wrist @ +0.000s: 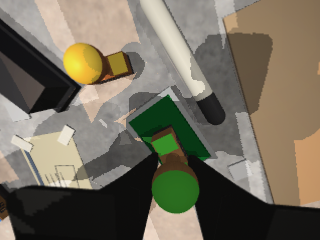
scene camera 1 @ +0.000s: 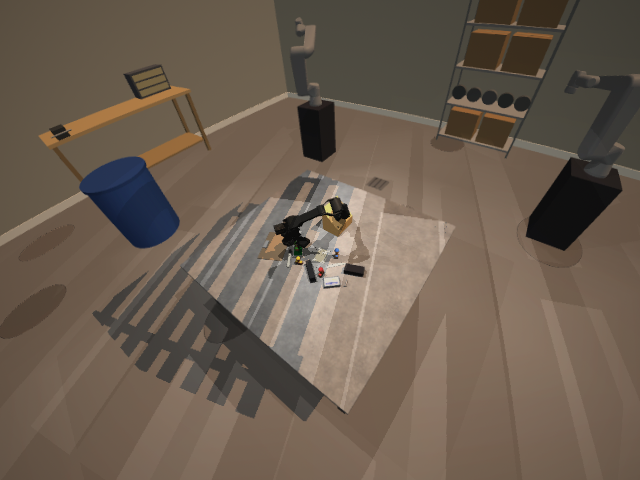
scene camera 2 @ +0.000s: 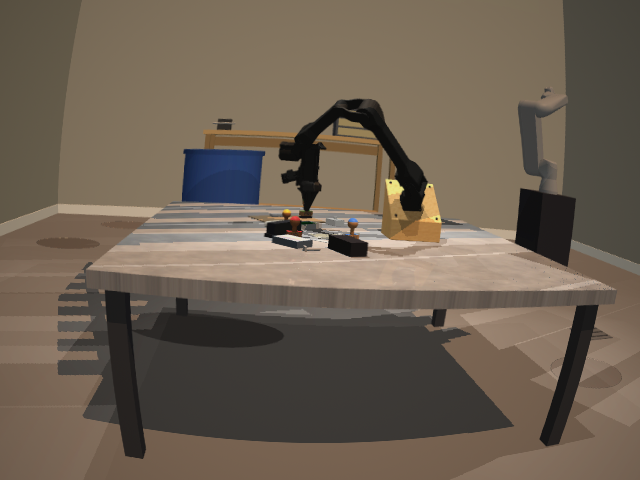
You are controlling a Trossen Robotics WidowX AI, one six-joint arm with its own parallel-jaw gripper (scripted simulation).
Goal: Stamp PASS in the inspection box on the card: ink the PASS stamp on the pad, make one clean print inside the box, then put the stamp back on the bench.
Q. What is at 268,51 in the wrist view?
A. A brown board.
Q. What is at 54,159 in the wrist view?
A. A cream card.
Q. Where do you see a yellow-knobbed stamp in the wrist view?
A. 84,63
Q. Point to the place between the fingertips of my gripper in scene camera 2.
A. At 306,211
